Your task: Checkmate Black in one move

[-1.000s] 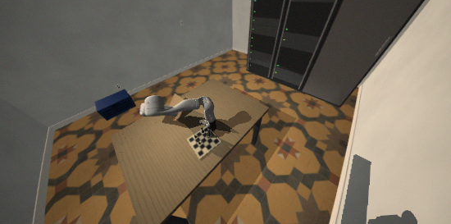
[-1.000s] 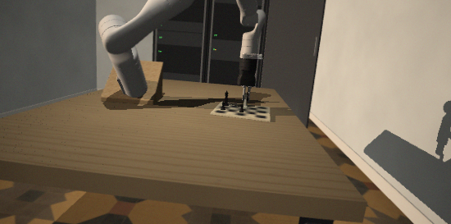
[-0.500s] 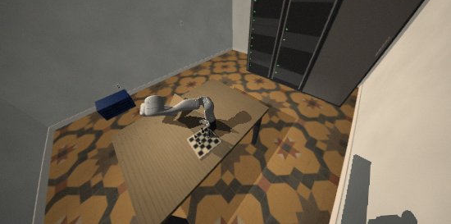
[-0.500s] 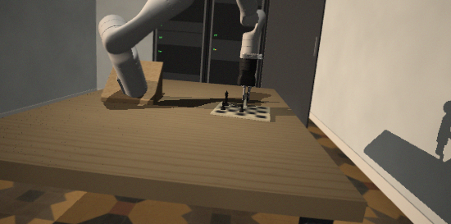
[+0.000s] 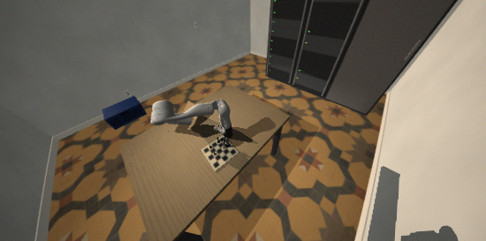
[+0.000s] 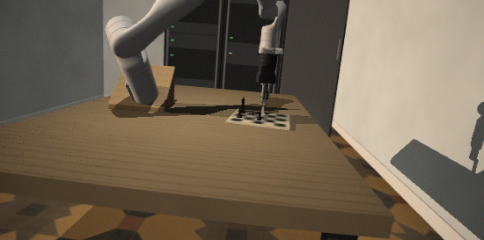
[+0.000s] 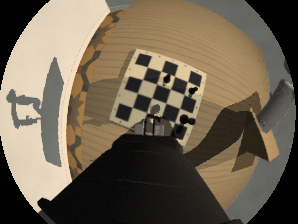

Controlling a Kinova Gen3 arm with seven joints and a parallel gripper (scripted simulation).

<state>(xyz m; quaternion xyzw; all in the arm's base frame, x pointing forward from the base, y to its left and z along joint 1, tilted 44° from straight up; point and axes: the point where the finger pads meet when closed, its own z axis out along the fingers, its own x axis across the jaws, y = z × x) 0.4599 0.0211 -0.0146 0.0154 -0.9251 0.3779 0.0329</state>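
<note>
Right now my hand is 4 cm above the white piece, 3 cm to the left of it and 1 cm past it. Round my hand: tall black piece: 9 cm behind, 4 cm below, 1 cm to the right; chessboard: 8 cm below, 7 cm to the right, 2 cm behind.
</note>
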